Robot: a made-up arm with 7 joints. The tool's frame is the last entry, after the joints.
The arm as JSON. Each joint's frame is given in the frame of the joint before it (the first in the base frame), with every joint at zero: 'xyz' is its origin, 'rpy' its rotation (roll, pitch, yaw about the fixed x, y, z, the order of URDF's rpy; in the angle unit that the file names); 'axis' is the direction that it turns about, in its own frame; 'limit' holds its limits. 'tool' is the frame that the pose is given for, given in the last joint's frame.
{
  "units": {
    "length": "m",
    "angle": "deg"
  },
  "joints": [
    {
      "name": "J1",
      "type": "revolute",
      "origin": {
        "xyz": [
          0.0,
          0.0,
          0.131
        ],
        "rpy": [
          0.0,
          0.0,
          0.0
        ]
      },
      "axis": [
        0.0,
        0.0,
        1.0
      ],
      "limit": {
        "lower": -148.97,
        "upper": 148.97
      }
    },
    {
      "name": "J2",
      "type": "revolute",
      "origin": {
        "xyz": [
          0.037,
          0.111,
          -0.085
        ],
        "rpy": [
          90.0,
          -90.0,
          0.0
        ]
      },
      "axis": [
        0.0,
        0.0,
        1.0
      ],
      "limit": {
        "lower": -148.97,
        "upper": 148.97
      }
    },
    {
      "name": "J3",
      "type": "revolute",
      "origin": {
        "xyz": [
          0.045,
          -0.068,
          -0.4
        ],
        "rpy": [
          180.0,
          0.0,
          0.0
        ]
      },
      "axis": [
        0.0,
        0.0,
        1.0
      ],
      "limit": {
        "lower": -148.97,
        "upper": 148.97
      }
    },
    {
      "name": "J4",
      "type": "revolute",
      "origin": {
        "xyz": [
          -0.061,
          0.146,
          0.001
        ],
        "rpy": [
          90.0,
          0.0,
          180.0
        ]
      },
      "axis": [
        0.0,
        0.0,
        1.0
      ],
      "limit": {
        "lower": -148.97,
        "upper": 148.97
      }
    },
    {
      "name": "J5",
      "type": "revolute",
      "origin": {
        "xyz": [
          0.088,
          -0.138,
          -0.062
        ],
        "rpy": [
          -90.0,
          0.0,
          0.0
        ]
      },
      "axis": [
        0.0,
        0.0,
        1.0
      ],
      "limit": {
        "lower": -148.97,
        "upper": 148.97
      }
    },
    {
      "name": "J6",
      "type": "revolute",
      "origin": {
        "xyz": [
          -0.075,
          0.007,
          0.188
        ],
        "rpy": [
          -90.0,
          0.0,
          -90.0
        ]
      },
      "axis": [
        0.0,
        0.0,
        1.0
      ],
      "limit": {
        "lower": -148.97,
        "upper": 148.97
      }
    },
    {
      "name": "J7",
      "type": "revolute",
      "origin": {
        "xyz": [
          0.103,
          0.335,
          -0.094
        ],
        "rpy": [
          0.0,
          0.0,
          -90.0
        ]
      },
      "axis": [
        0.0,
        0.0,
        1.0
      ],
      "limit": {
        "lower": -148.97,
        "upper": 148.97
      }
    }
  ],
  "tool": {
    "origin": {
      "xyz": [
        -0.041,
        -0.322,
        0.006
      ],
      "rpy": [
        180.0,
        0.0,
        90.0
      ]
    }
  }
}
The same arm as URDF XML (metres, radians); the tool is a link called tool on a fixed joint. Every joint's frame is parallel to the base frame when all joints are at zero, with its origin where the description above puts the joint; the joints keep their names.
<robot name="arm">
<link name="base_link"/>
<link name="link1"/>
<link name="link2"/>
<link name="link3"/>
<link name="link4"/>
<link name="link5"/>
<link name="link6"/>
<link name="link7"/>
<link name="tool"/>
<joint name="J1" type="revolute"><parent link="base_link"/><child link="link1"/><origin xyz="0 0 0.131"/><axis xyz="0 0 1"/><limit lower="-2.6" upper="2.6"/></joint>
<joint name="J2" type="revolute"><parent link="link1"/><child link="link2"/><origin xyz="0.037 0.111 -0.085"/><axis xyz="0 -1 0"/><limit lower="-2.6" upper="2.6"/></joint>
<joint name="J3" type="revolute"><parent link="link2"/><child link="link3"/><origin xyz="0.068 0.4 0.045"/><axis xyz="0 1 0"/><limit lower="-2.6" upper="2.6"/></joint>
<joint name="J4" type="revolute"><parent link="link3"/><child link="link4"/><origin xyz="0.146 0.001 -0.061"/><axis xyz="1 0 0"/><limit lower="-2.6" upper="2.6"/></joint>
<joint name="J5" type="revolute"><parent link="link4"/><child link="link5"/><origin xyz="-0.062 -0.138 -0.088"/><axis xyz="0 1 0"/><limit lower="-2.6" upper="2.6"/></joint>
<joint name="J6" type="revolute"><parent link="link5"/><child link="link6"/><origin xyz="-0.007 0.188 0.075"/><axis xyz="0 0 -1"/><limit lower="-2.6" upper="2.6"/></joint>
<joint name="J7" type="revolute"><parent link="link6"/><child link="link7"/><origin xyz="0.103 -0.335 0.094"/><axis xyz="0 0 -1"/><limit lower="-2.6" upper="2.6"/></joint>
<joint name="tool_fixed" type="fixed"><parent link="link7"/><child link="tool"/><origin xyz="-0.322 -0.041 -0.006"/></joint>
</robot>

